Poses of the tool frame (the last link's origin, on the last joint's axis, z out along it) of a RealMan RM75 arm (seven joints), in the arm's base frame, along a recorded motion.
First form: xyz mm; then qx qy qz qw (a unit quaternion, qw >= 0).
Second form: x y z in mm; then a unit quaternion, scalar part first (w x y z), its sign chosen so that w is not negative. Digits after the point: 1 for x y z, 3 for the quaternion.
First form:
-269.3 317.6 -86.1 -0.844 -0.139 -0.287 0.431
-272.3 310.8 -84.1 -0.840 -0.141 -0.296 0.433
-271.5 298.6 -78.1 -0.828 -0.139 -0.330 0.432
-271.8 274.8 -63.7 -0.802 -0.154 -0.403 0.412
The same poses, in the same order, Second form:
-269.3 317.6 -86.1 0.431 -0.844 -0.139 -0.287
-272.3 310.8 -84.1 0.433 -0.840 -0.141 -0.296
-271.5 298.6 -78.1 0.432 -0.828 -0.139 -0.330
-271.8 274.8 -63.7 0.412 -0.802 -0.154 -0.403

